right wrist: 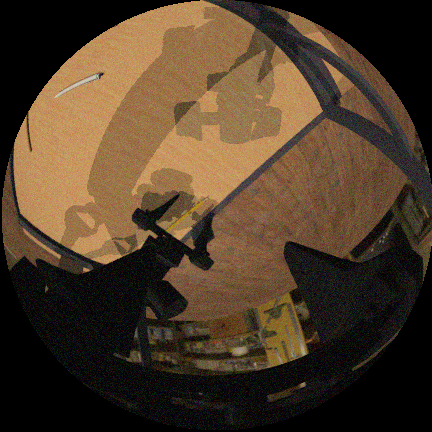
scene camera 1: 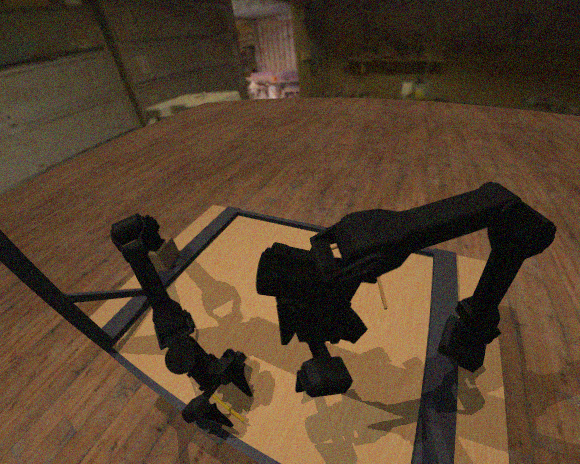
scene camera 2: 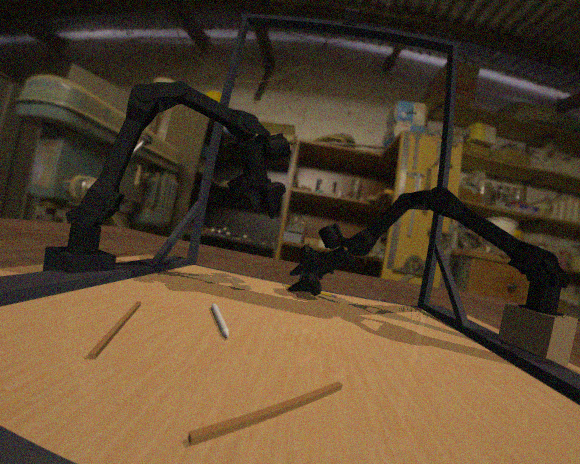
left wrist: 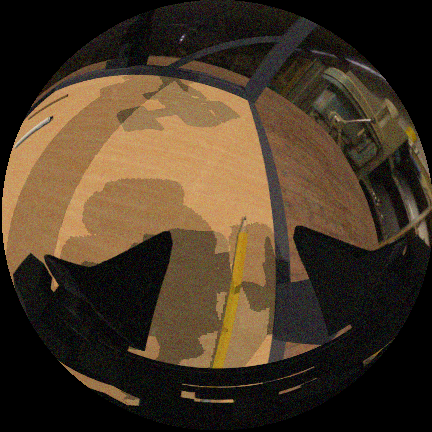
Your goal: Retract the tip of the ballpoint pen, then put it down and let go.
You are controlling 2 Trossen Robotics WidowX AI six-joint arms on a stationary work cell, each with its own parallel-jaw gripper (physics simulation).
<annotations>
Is my right gripper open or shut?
Open.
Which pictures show my right gripper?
The right wrist view, scene camera 1 and scene camera 2 only.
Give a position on a yellow pencil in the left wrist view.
At 231,305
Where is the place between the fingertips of my left gripper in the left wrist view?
At 234,235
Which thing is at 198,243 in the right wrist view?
My left gripper.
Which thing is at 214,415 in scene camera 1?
My left gripper.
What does my right gripper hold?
Nothing.
</annotations>
